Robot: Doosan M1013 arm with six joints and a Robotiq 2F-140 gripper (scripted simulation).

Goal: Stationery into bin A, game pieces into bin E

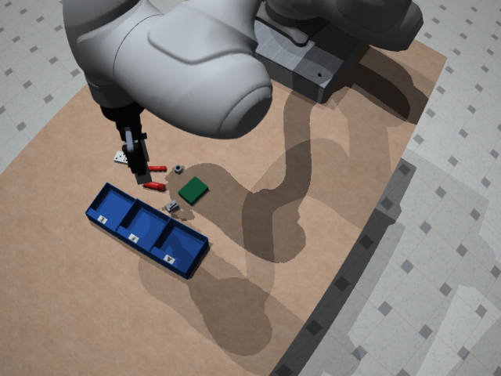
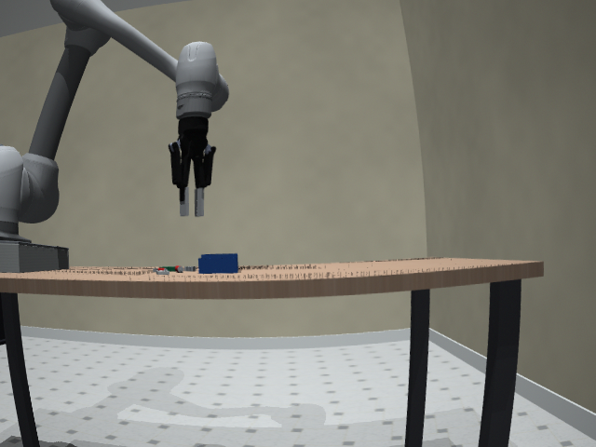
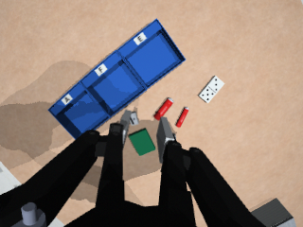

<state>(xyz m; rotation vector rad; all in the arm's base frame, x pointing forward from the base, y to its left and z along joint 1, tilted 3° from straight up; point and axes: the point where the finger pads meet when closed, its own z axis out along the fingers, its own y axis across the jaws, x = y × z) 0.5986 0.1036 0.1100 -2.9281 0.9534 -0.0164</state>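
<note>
My hand is 3 cm past the white domino, 13 cm to the left of it and 16 cm above it. From my hand the other things lie so: blue three-compartment bin: 6 cm ahead, 4 cm to the left, 14 cm below; then red thing: 6 cm behind, 5 cm to the right, 16 cm below; then grey clip-like piece: 2 cm behind, 4 cm to the left, 15 cm below.
</note>
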